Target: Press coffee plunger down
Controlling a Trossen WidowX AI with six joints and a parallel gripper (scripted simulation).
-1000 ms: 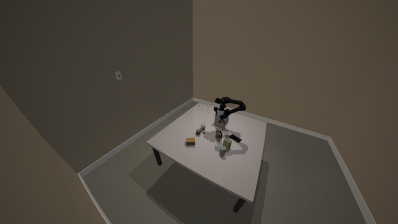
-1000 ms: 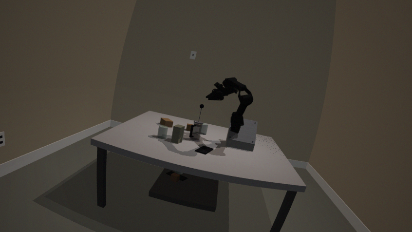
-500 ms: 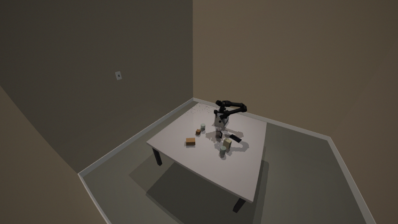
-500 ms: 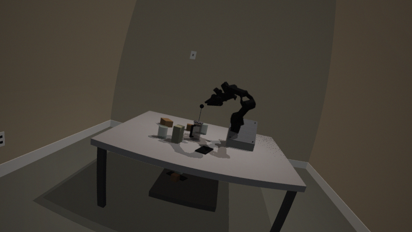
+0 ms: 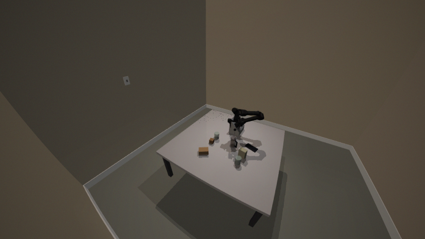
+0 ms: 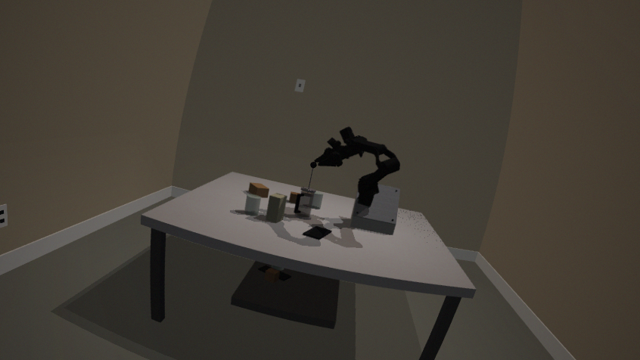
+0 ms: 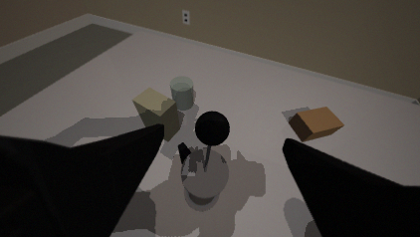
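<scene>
My gripper tip is 10 mm short of the coffee press, 30 mm to the right of it and 130 mm above it.
</scene>
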